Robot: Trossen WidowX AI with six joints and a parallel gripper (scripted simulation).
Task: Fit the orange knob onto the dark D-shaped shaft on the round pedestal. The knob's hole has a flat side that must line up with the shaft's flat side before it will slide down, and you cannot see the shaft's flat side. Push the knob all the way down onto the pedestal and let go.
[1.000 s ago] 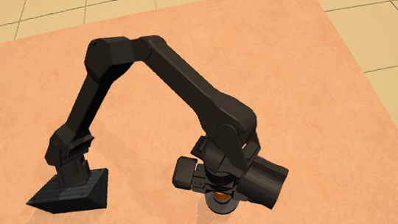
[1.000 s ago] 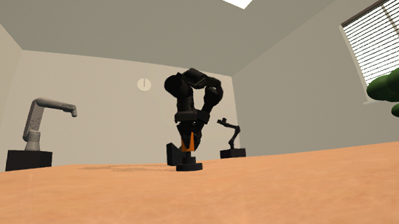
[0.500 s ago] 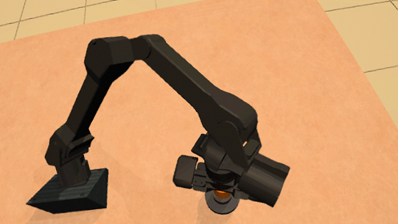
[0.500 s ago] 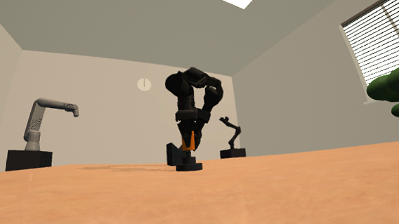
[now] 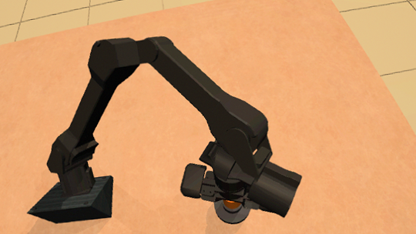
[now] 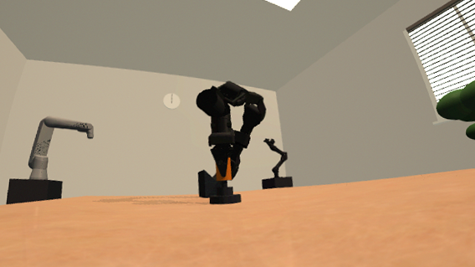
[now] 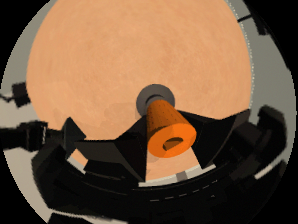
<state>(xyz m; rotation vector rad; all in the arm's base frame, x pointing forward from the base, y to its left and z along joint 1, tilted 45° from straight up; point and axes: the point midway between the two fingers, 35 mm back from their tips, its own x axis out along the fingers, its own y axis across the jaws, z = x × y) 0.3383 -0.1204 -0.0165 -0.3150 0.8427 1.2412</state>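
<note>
My gripper tip is now 2 cm below the orange knob. Also, from my gripper tip: dark round pedestal (4 cm below).
</note>
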